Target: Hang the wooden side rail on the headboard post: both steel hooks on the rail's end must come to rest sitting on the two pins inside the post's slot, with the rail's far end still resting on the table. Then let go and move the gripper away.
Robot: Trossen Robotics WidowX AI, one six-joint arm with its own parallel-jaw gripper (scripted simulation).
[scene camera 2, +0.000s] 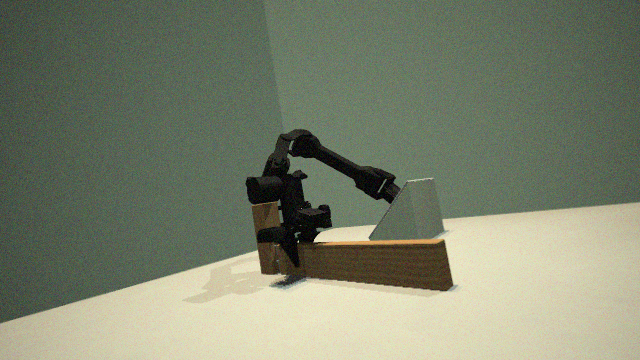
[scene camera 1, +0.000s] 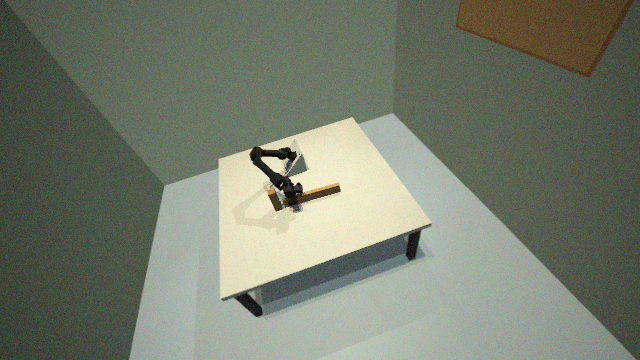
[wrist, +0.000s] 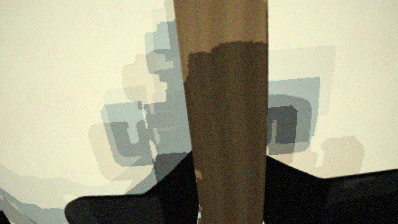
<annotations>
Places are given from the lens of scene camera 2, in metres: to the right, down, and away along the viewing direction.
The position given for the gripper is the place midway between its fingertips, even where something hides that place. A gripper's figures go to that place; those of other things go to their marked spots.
gripper (scene camera 2: 302, 265): -0.04, 0.20, 0.65
wooden side rail (scene camera 2: 421, 264): 0.16, 0.13, 0.43
headboard post (scene camera 2: 266, 215): -0.14, 0.09, 0.72
The marked spots on the headboard post and the wooden side rail are 0.41 m apart.
</annotations>
